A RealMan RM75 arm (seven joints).
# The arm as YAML. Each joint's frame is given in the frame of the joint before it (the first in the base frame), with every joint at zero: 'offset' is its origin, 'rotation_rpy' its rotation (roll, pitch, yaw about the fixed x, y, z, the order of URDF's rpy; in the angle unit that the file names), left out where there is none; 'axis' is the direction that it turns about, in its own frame. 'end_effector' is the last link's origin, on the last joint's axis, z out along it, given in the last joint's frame.
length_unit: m
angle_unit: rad
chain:
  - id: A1
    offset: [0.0, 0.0, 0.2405]
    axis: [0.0, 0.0, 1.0]
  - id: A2
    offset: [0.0, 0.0, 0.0]
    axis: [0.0, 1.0, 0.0]
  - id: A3
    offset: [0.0, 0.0, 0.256]
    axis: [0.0, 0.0, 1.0]
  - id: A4
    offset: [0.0, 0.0, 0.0]
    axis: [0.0, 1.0, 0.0]
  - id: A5
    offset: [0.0, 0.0, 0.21]
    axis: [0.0, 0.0, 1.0]
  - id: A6
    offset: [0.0, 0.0, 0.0]
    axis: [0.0, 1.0, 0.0]
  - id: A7
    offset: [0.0, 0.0, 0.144]
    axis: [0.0, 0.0, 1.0]
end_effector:
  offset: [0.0, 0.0, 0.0]
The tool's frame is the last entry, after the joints.
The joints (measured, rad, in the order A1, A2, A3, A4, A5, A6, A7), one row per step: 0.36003 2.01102 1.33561 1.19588 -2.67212 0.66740 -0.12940; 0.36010 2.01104 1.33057 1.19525 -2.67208 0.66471 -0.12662; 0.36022 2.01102 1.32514 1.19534 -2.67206 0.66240 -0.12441; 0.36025 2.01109 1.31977 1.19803 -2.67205 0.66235 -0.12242; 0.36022 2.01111 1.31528 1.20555 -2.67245 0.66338 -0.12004; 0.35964 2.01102 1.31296 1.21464 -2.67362 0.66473 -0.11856; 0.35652 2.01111 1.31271 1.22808 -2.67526 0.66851 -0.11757; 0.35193 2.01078 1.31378 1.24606 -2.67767 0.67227 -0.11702; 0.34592 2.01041 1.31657 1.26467 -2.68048 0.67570 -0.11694; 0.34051 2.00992 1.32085 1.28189 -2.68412 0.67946 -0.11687
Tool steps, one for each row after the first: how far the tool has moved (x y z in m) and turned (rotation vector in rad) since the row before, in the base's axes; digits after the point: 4 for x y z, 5 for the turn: -0.0004 -0.0004 -0.0011 -0.00158 0.00078 0.00143; -0.0006 -0.0005 -0.0011 -0.00215 0.00040 0.00243; -0.0012 -0.0005 -0.0011 -0.00302 0.00061 0.00331; -0.0025 -0.0001 -0.0005 -0.00140 0.00220 0.00628; -0.0026 0.0001 0.0002 0.00048 0.00203 0.00688; -0.0027 -0.0001 0.0008 0.00167 0.00296 0.00623; -0.0034 0.0001 0.0017 0.00430 0.00370 0.00877; -0.0029 0.0000 0.0023 0.00617 0.00381 0.00784; -0.0025 0.0002 0.0026 0.00705 0.00263 0.00667
